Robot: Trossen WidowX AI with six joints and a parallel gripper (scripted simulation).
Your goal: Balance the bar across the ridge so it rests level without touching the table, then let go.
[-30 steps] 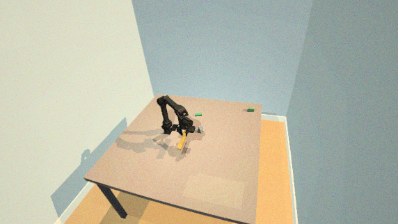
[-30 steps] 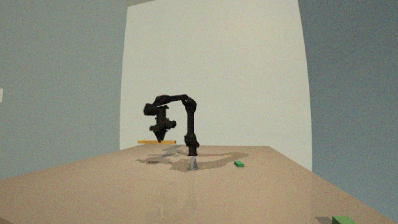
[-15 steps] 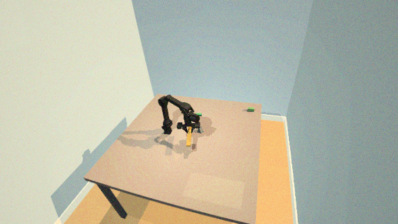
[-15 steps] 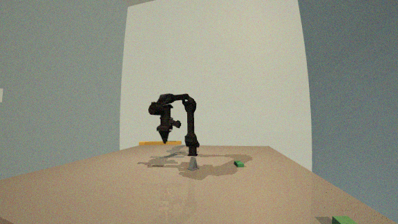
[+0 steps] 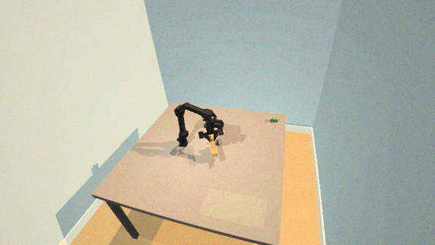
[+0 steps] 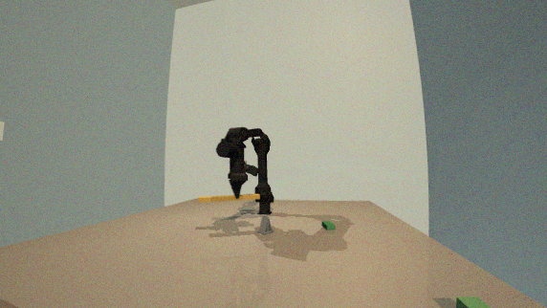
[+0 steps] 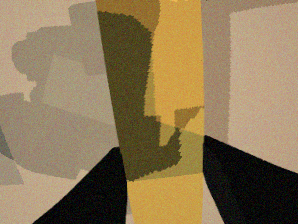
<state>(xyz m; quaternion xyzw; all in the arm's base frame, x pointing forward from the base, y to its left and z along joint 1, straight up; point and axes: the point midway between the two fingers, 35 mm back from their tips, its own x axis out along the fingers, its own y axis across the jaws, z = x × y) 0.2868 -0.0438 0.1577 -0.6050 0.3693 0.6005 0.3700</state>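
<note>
Right now my gripper tip is 1 cm short of the bar and 2 cm to the left of it. The rest, counted from my gripper tip: green block: 45 cm ahead, 54 cm to the left, 11 cm below.
</note>
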